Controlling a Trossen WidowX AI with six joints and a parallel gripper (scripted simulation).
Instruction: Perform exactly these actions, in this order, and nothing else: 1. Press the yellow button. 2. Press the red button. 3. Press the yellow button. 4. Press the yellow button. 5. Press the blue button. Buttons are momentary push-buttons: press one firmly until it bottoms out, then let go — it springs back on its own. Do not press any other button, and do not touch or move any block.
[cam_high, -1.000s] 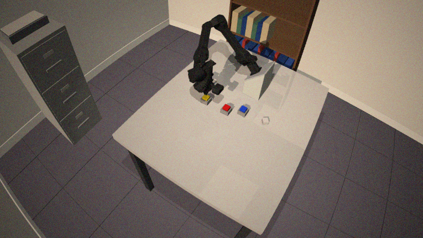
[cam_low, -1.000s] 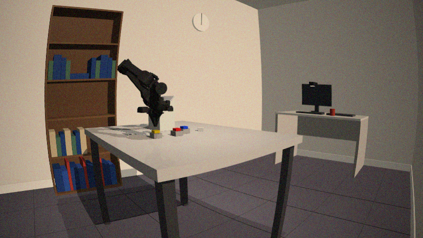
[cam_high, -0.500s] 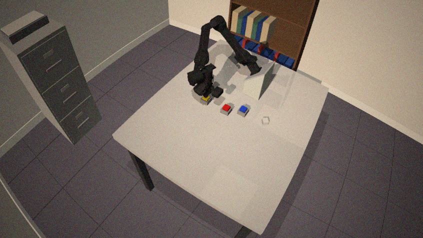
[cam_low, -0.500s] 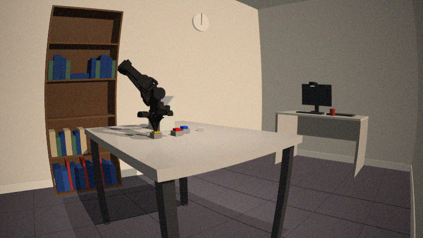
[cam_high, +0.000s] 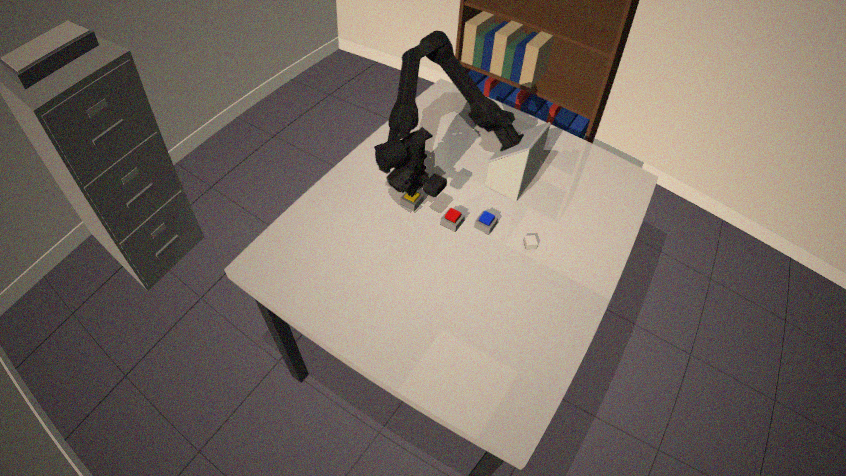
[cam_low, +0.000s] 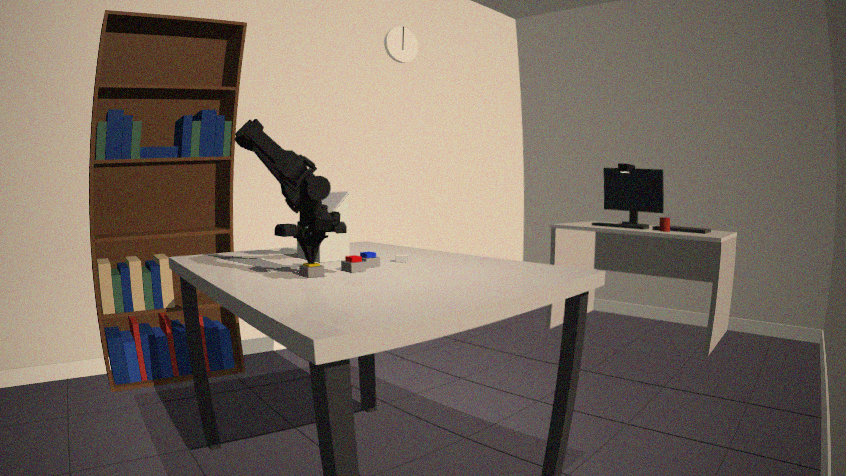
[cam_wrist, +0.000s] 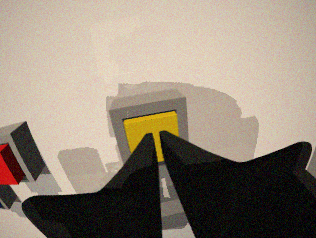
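My gripper tip is now 1 cm above the yellow button. Round my gripper tip: red button: 13 cm to the left, 2 cm ahead; then small white block: 36 cm to the left, 2 cm below, 1 cm behind; then blue button: 22 cm to the left, 2 cm behind.
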